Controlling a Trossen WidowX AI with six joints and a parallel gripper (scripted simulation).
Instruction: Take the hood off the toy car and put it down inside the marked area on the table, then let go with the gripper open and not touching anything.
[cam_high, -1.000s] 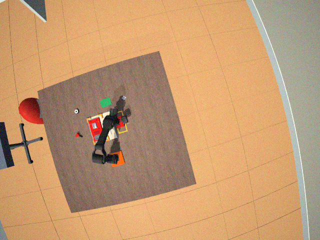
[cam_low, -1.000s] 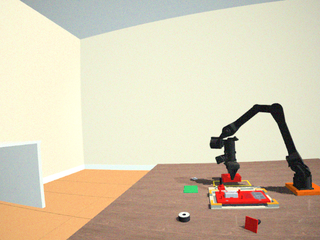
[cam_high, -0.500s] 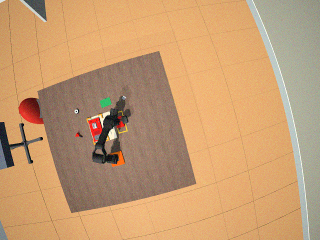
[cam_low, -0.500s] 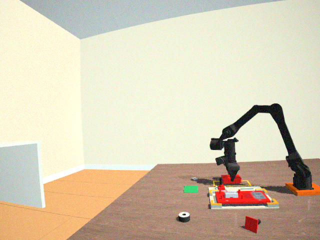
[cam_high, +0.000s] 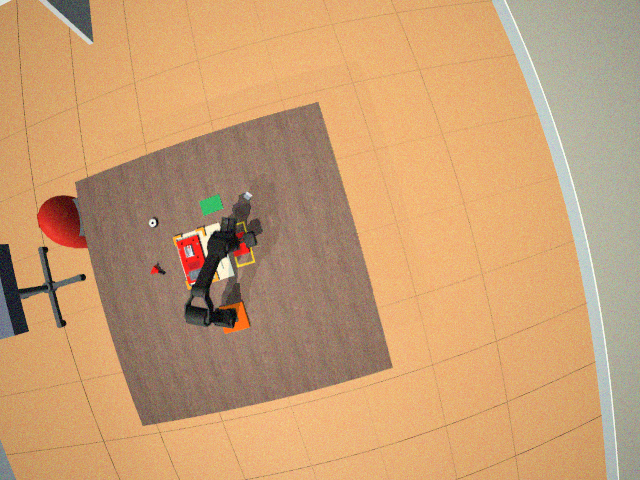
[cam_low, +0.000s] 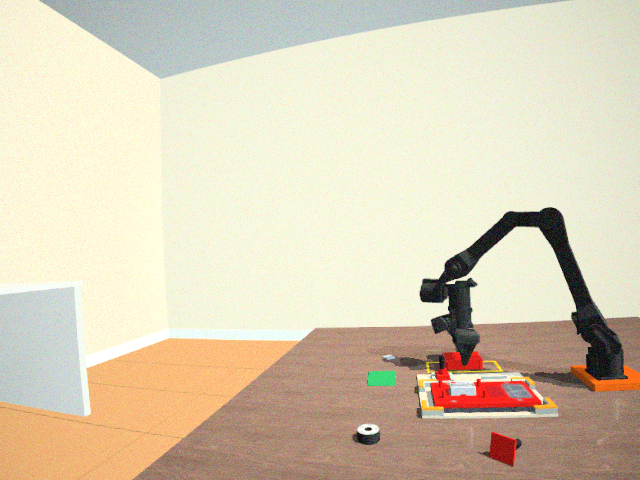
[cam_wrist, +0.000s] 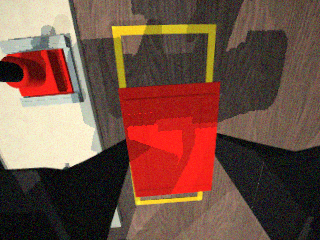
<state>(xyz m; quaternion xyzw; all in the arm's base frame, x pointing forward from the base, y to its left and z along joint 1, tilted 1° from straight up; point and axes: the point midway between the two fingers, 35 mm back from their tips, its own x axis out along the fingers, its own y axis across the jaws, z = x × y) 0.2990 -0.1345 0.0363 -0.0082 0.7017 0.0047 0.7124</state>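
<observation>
My gripper tip is right at the hood. From my gripper tip the other things lie so: green patch: 21 cm ahead, 9 cm to the left, 1 cm below; then white wheel: 21 cm ahead, 38 cm to the left, 1 cm below; then small grey piece: 20 cm ahead, 9 cm to the right, 1 cm below.
</observation>
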